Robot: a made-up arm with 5 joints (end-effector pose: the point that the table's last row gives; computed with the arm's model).
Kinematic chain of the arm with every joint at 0, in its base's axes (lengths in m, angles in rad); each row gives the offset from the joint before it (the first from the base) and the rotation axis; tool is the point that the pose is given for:
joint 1: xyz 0 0 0.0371 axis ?
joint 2: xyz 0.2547 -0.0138 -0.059 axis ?
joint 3: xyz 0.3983 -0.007 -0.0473 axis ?
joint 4: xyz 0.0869 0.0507 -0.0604 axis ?
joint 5: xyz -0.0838 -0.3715 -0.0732 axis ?
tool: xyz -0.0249 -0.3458 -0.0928
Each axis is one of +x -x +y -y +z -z.
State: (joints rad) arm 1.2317 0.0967 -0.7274 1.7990 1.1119
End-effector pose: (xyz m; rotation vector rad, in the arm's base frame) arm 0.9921 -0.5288 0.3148 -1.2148 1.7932 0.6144
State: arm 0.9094 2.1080 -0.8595 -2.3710 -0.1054
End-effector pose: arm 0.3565 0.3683 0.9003 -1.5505 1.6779 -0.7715
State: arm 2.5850 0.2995 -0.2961 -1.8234 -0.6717
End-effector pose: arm 1.1595 0.3967 0.3636 -0.8554 -0.1337 2.2320
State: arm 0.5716 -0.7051 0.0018 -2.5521 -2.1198
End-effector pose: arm 0.8918 -0.3245 -0.3163 1.0514 -0.4418 1.9396
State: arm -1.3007 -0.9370 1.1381 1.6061 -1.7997
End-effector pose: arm 0.4081 0.0607 -0.0090 0.5716 1.7701 -0.8899
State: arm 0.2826 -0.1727 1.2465 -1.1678 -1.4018
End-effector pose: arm 1.1008 -0.4309 0.0744 -0.0187 0.0263 1.1186
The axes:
joint 1: -x
joint 2: -y
joint 3: -x
joint 4: +y
joint 5: -x

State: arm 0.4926 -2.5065 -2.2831 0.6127 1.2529
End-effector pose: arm -0.5019 0.1926 0.0249 0.8507 1.6627 -1.3368
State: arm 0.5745 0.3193 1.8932 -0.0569 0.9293
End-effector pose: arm 0.4480 0.4952 0.3471 2.8464 0.2581 0.3596
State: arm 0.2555 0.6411 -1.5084 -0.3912 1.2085
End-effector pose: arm 0.8377 -0.2325 -0.2489 0.1676 -0.7359 -0.1829
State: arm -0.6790 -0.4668 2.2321 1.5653 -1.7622
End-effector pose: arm 0.3589 0.1227 0.0702 -0.0978 0.1677 -1.2753
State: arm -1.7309 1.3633 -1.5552 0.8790 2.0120
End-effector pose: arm 0.6794 -0.4538 -0.2653 0.4518 -1.2185 -0.7721
